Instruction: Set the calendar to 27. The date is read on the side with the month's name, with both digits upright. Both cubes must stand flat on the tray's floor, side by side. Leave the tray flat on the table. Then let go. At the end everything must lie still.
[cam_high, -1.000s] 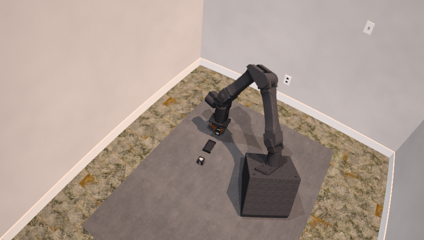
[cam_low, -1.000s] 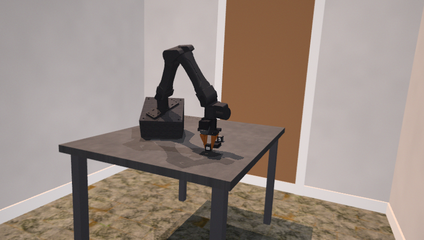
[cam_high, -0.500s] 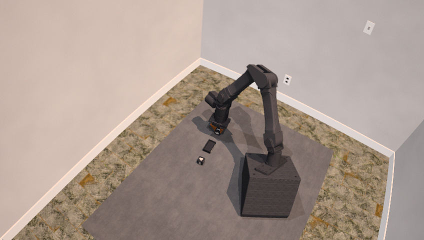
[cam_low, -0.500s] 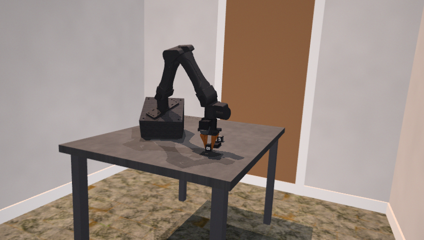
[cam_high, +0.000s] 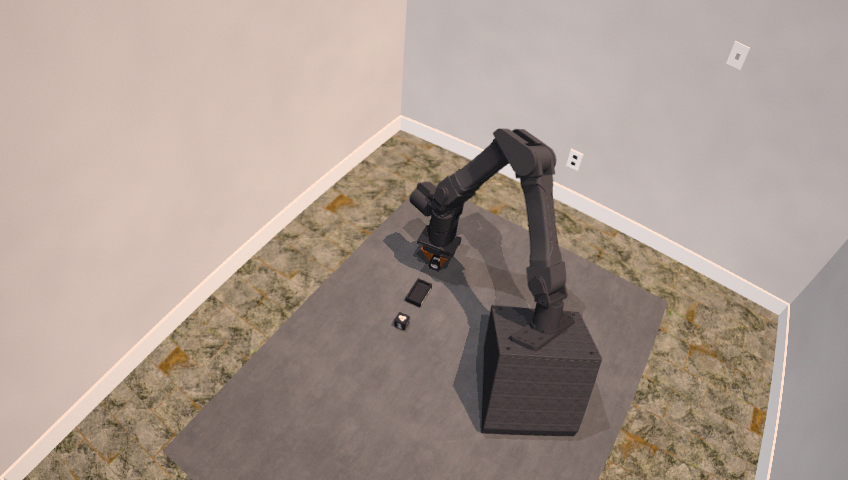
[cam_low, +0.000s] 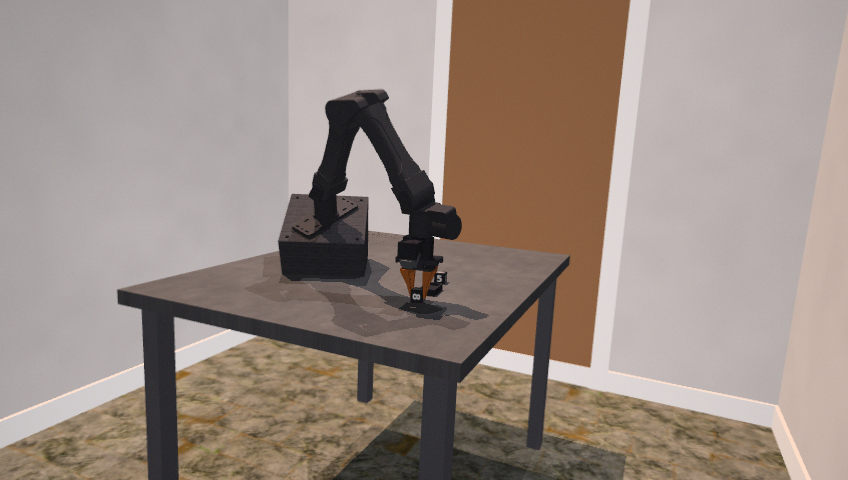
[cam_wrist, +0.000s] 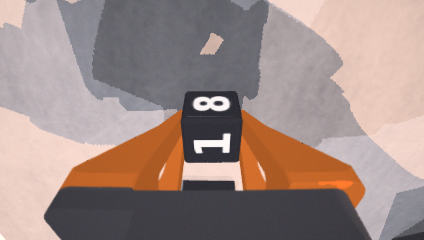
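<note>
The black digit cube is right at my hand. From my hand the other things lie so: black tray: 30 mm behind, 110 mm to the left, 10 mm below; black cube: 60 mm behind, 210 mm to the left, 10 mm below.
</note>
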